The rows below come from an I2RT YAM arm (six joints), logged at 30 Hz.
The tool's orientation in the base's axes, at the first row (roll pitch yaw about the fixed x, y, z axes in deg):
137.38, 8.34, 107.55
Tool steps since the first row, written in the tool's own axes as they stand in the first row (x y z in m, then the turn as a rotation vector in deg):
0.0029, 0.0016, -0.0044, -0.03, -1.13, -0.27
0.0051, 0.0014, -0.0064, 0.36, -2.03, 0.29
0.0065, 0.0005, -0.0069, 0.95, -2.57, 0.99
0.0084, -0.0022, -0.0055, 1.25, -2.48, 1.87
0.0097, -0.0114, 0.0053, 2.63, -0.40, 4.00
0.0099, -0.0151, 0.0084, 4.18, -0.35, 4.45
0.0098, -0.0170, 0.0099, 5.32, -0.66, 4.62
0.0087, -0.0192, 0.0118, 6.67, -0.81, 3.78
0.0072, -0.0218, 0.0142, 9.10, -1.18, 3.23
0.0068, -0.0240, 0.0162, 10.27, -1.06, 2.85
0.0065, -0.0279, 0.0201, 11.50, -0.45, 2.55
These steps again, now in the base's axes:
-0.0028, 0.0028, 0.0039, -0.93, -0.41, -0.56
-0.0049, 0.0046, 0.0049, -1.27, -0.27, -1.62
-0.0063, 0.0056, 0.0044, -1.34, 0.19, -2.58
-0.0077, 0.0067, 0.0013, -0.77, 0.59, -3.20
-0.0070, 0.0061, -0.0129, 1.66, 2.76, -3.56
-0.0074, 0.0054, -0.0177, 1.53, 4.29, -4.08
-0.0076, 0.0049, -0.0200, 1.10, 5.28, -4.58
-0.0075, 0.0034, -0.0227, 0.03, 6.42, -4.26
-0.0072, 0.0014, -0.0260, -1.32, 8.54, -4.46
-0.0072, 0.0005, -0.0289, -1.84, 9.65, -4.27
-0.0071, -0.0006, -0.0343, -2.01, 10.97, -3.83

